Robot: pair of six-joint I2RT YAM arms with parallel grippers.
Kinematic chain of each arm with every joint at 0, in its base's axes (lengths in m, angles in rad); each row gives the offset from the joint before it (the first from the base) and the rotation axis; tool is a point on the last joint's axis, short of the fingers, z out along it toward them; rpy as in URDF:
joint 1: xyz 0 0 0.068 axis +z
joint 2: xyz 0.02 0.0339 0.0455 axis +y
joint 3: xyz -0.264 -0.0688 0 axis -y
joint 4: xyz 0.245 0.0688 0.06 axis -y
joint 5: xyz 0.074 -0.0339 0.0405 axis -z
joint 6: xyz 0.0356 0 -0.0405 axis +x
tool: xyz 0 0 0 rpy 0 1.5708 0
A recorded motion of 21 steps. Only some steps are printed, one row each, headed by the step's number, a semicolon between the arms.
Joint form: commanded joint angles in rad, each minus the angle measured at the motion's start. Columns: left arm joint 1, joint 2, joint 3, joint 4, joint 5, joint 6; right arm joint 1, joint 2, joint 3, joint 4, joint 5, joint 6.
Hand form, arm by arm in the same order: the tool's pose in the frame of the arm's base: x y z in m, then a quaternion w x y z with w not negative. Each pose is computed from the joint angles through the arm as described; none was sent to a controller.
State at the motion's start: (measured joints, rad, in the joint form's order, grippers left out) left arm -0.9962 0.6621 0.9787 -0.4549 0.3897 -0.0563; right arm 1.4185 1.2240 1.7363 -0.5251 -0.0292 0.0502
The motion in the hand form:
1: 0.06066 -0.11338 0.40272 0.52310 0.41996 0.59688 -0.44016; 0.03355 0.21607 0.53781 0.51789 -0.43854 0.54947 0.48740
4: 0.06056 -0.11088 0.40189 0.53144 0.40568 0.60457 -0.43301; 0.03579 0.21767 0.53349 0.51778 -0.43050 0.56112 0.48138
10: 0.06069 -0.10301 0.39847 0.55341 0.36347 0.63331 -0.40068; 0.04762 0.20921 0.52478 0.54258 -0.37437 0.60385 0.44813
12: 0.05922 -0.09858 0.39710 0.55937 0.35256 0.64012 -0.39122; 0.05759 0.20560 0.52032 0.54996 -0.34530 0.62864 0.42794
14: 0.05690 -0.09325 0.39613 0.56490 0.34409 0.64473 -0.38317; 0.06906 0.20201 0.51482 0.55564 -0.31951 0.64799 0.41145
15: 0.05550 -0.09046 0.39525 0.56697 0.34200 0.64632 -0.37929; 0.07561 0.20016 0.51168 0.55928 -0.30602 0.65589 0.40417
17: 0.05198 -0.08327 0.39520 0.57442 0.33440 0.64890 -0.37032; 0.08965 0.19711 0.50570 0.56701 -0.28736 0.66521 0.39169
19: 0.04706 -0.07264 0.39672 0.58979 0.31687 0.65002 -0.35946; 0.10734 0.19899 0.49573 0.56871 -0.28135 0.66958 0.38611
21: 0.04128 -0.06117 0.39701 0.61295 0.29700 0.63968 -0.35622; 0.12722 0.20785 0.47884 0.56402 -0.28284 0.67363 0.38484
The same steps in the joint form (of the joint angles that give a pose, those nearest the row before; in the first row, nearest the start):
1: 0.0037 -0.0160 0.0046 0.0489 -0.0702 -0.0084; -0.0041 -0.0092 0.0084 0.0068 0.0150 0.0315
4: 0.0037 -0.0280 -0.0023 0.0499 -0.1080 -0.0189; -0.0098 -0.0121 -0.0096 0.0100 0.0345 0.0444
10: 0.0038 -0.0595 -0.0151 0.0266 -0.2348 -0.0390; -0.0513 -0.0505 -0.0693 0.0220 0.1510 0.0863
12: 0.0037 -0.0779 -0.0198 0.0116 -0.2687 -0.0423; -0.0941 -0.0593 -0.0856 0.0100 0.1900 0.1134
14: 0.0037 -0.0995 -0.0228 -0.0068 -0.2961 -0.0431; -0.1481 -0.0689 -0.1101 0.0093 0.2039 0.1369
15: 0.0037 -0.1115 -0.0252 -0.0176 -0.3061 -0.0408; -0.1797 -0.0744 -0.1267 0.0166 0.2055 0.1475
17: 0.0037 -0.1386 -0.0238 -0.0424 -0.3339 -0.0368; -0.2488 -0.0811 -0.1590 0.0399 0.1864 0.1545
19: 0.0038 -0.1772 -0.0199 -0.0648 -0.3812 -0.0371; -0.3271 -0.0744 -0.2030 0.0862 0.1262 0.1538
21: 0.0041 -0.2306 -0.0342 -0.0529 -0.4207 -0.0353; -0.3926 -0.0507 -0.2648 0.1593 0.0587 0.1530

